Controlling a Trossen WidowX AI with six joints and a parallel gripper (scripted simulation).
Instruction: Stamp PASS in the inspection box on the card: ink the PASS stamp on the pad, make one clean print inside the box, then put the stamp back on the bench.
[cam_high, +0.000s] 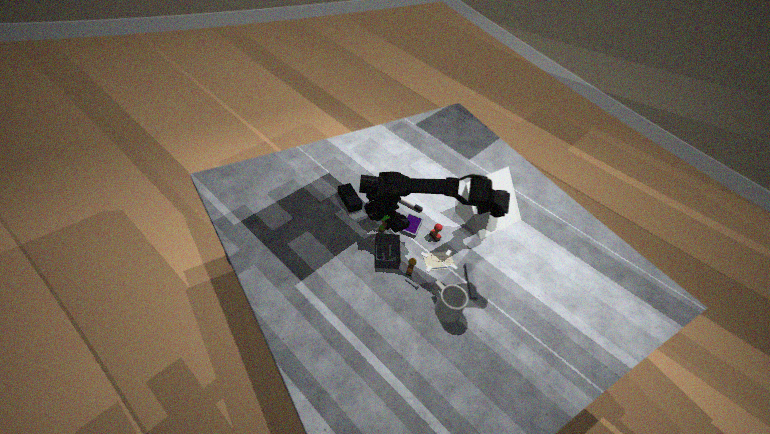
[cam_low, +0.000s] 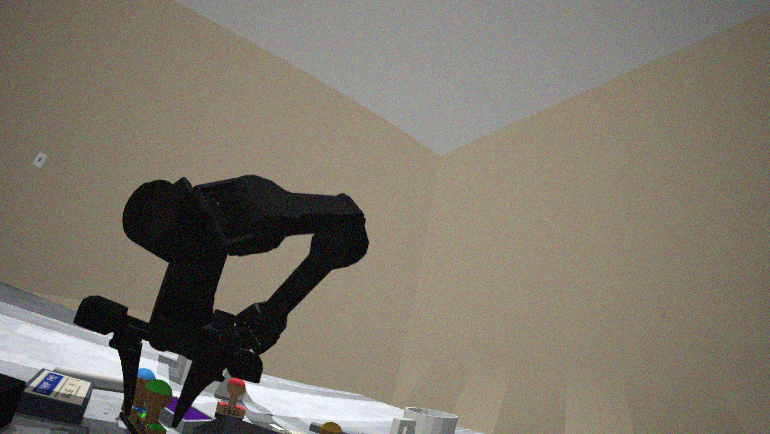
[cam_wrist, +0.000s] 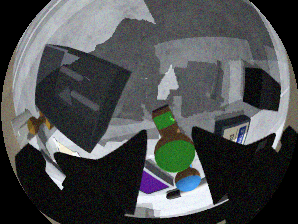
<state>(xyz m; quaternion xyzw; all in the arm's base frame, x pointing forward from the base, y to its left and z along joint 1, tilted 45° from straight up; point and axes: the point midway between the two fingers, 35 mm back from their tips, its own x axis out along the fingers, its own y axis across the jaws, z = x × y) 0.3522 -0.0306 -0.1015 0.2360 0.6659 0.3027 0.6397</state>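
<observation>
The blue-knobbed stamp is 40 mm behind my gripper tip and 20 mm to the right of it. Round my gripper tip: blue-labelled box: 100 mm to the right, 40 mm behind, 10 mm below; purple ink pad: 100 mm behind, 30 mm to the left, 20 mm below; green-knobbed stamp: right at my gripper tip.
</observation>
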